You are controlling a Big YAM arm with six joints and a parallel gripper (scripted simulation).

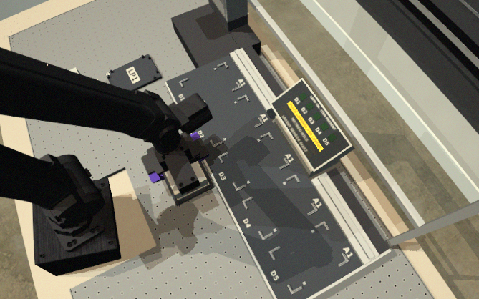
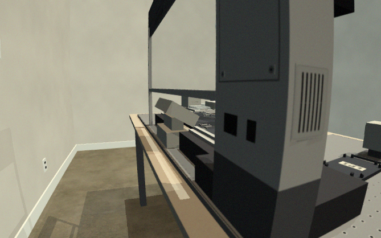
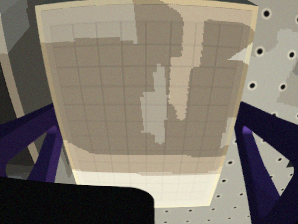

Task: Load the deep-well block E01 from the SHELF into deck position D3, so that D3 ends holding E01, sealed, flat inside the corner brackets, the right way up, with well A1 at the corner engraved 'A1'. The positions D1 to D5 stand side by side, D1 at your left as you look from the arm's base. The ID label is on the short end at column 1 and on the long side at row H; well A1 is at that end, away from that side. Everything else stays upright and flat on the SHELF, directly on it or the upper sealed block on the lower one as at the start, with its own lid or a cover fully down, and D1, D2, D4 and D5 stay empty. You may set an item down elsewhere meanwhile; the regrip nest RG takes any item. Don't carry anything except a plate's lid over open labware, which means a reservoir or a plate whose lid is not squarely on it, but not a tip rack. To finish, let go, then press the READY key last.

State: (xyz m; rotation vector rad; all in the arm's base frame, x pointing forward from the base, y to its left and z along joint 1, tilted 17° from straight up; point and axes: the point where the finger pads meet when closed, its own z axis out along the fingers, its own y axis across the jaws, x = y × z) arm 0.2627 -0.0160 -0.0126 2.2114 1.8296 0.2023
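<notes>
The deep-well block lies 10 mm below my hand. Round my hand: ready key: 340 mm to the left, 100 mm behind, 40 mm above; regrip nest RG: 30 mm below; LP1 pad: 350 mm to the left, 60 mm ahead, 30 mm below.
</notes>
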